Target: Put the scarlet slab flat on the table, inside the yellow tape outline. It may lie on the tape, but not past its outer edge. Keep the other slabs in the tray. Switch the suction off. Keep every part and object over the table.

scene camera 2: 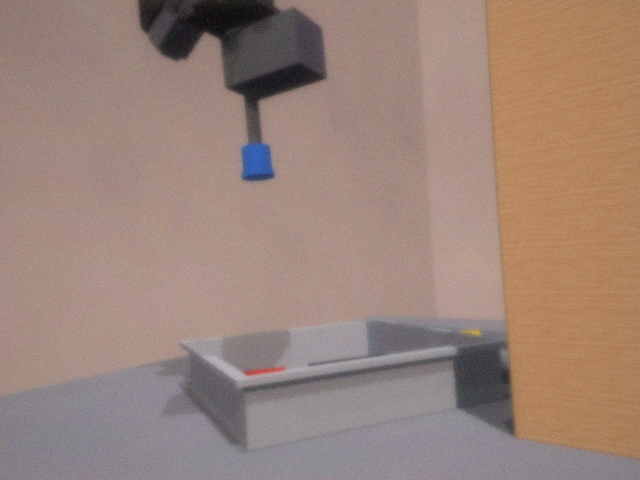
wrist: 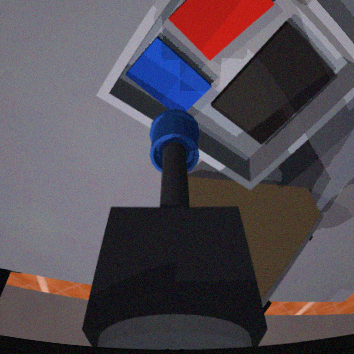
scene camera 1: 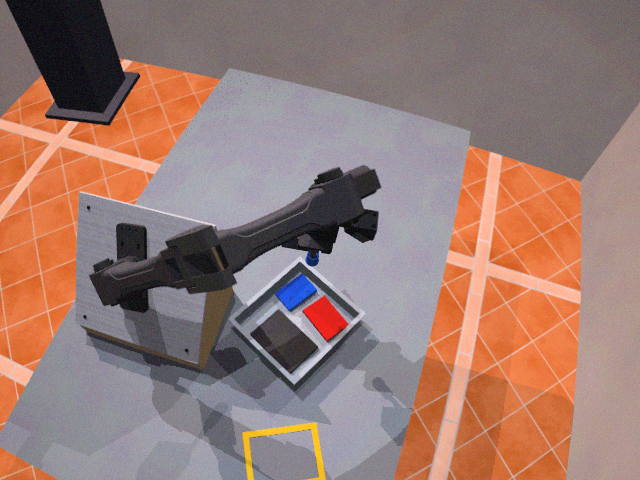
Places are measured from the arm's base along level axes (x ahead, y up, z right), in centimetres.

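Pixels of known places: end effector, tool point: [scene camera 2: 258, 177] [wrist: 174, 131] [scene camera 1: 312, 260].
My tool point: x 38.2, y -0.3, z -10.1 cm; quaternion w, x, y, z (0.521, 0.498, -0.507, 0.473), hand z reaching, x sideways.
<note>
Behind a point stands the place of what it marks.
The scarlet slab [scene camera 1: 325, 317] {x 43.1, y -19.4, z -5.3 cm} [scene camera 2: 264, 370] {x 45.5, y -19.3, z -1.6 cm} [wrist: 220, 25] {x 41.4, y -19.4, z -5.2 cm} lies flat in the grey tray [scene camera 1: 263, 357] {x 31.2, y -15.7, z 8.5 cm} [scene camera 2: 351, 395] {x 29.5, y -18.2, z -11.2 cm} [wrist: 130, 109] {x 32.0, y -15.7, z -15.2 cm}. The blue slab [scene camera 1: 296, 291] {x 34.6, y -19.4, z -10.9 cm} [wrist: 169, 74] {x 35.2, y -19.4, z -10.8 cm} and the larger dark brown slab [scene camera 1: 284, 341] {x 34.4, y -19.3, z 2.9 cm} [wrist: 274, 82] {x 35.1, y -19.3, z 2.4 cm} lie in the tray too; the blue one is hidden in scene camera 2. The yellow tape outline [scene camera 1: 280, 428] {x 37.7, y -20.6, z 23.4 cm} [scene camera 2: 469, 332] {x 35.1, y -20.7, z 37.5 cm} is on the table, cut off by the lower edge in scene camera 1. My suction cup [scene camera 1: 312, 259] [scene camera 2: 257, 177] [wrist: 174, 125] is open, bears nothing and hangs high above the tray's level.
The arm's slanted mounting block [scene camera 1: 144, 330] {x 3.1, y -10.8, z 10.1 cm} [scene camera 2: 573, 232] {x 13.7, y -7.0, z -8.9 cm} [wrist: 250, 225] {x 17.7, y -11.1, z 1.1 cm} stands on the table [scene camera 1: 320, 124] {x 30.0, y -20.7, z -72.4 cm} [scene camera 2: 103, 428] {x 49.0, y -20.7, z -18.6 cm} [wrist: 60, 165] {x 19.5, y -20.7, z -28.1 cm}, left of the tray in scene camera 1. A black column [scene camera 1: 72, 56] stands on the tiled floor beyond the table.
</note>
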